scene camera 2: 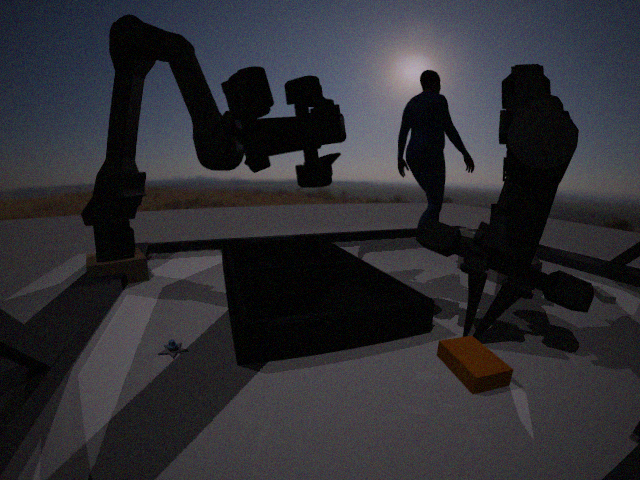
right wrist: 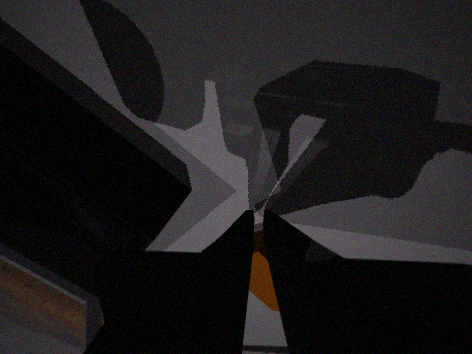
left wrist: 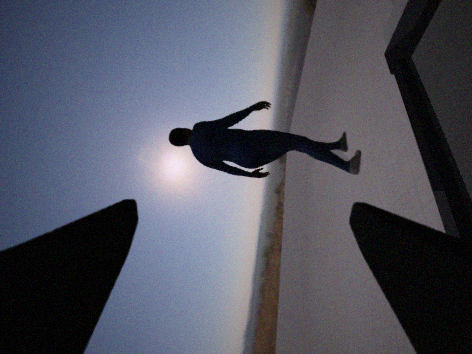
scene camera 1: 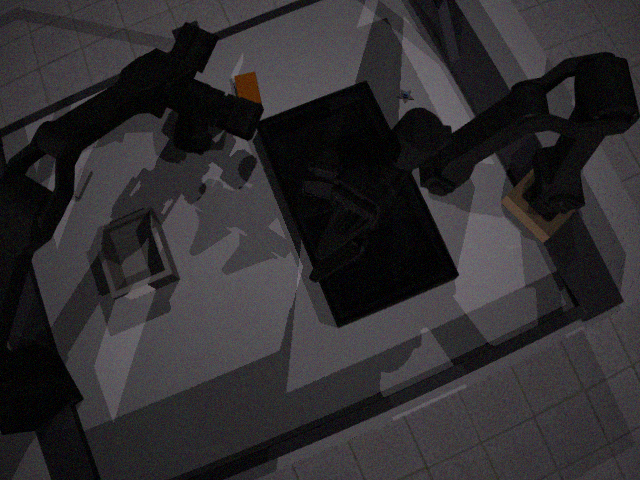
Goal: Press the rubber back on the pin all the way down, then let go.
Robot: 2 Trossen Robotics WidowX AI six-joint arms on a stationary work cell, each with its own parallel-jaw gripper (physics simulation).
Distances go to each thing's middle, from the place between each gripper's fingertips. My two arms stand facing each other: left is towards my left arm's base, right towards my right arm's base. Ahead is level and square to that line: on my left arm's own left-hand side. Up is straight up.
Scene:
I see my left gripper 18 cm past the open box [scene camera 1: 135,256], 26 cm to the left of it and 22 cm above it.
Now: the open box 240 mm to the right of my right hand, 180 mm ahead of it and 30 mm above it.

